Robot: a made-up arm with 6 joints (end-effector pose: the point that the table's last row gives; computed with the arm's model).
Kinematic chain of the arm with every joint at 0, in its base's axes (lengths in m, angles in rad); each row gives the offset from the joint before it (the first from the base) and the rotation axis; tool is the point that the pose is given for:
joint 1: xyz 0 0 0.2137 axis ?
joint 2: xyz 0 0.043 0 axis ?
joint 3: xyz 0 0 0.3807 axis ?
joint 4: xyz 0 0 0.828 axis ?
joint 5: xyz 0 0 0 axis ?
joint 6: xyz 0 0 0.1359 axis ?
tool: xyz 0 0 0
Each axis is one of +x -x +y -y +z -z.
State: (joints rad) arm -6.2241 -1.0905 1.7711 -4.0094 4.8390 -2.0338
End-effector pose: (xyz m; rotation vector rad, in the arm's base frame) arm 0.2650 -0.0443 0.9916 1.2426 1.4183 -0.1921
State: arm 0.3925 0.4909 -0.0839 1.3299 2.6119 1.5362
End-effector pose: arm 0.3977 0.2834 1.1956 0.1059 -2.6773 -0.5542
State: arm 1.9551 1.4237 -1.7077 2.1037 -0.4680 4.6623
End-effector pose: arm -0.0436 0.1339 1.1895 0.4241 0.3093 2.4534
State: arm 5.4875 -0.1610 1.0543 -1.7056 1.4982 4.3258
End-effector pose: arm 0.3409 -0.4785 1.1289 0.3359 -1.4372 0.8495
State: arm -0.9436 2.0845 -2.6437 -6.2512 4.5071 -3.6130
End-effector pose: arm -0.0894 0.1893 0.6345 -2.4468 0.5630 0.8371
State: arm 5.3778 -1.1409 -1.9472 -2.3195 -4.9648 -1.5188
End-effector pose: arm -0.2289 0.2052 -0.4931 1.8534 -0.1661 -0.1085
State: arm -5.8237 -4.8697 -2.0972 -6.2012 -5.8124 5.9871
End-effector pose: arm -0.1790 -0.0349 1.0479 0.0369 -0.2148 0.2316
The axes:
joint 1: +z
joint 2: +y
joint 3: +y
joint 4: +z
joint 5: +y
joint 6: +z

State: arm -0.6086 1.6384 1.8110 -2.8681 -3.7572 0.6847
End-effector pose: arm 0.2049 -0.1162 -0.5183 1.0035 -0.8349 2.6338
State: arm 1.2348 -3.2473 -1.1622 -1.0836 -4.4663 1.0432
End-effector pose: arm 0.3267 0.7126 -0.4609 -0.2397 2.1017 -1.0941
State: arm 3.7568 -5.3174 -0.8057 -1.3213 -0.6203 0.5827
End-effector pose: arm -0.2932 -0.3536 1.3599 0.5650 -0.7081 2.9343
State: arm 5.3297 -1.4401 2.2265 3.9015 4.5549 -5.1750
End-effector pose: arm 0.2623 -0.1354 0.7643 -1.5491 1.7373 -0.6728
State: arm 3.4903 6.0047 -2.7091 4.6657 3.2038 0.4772
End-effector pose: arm 0.2161 0.0238 -0.1044 0.1475 -0.0774 -0.6918
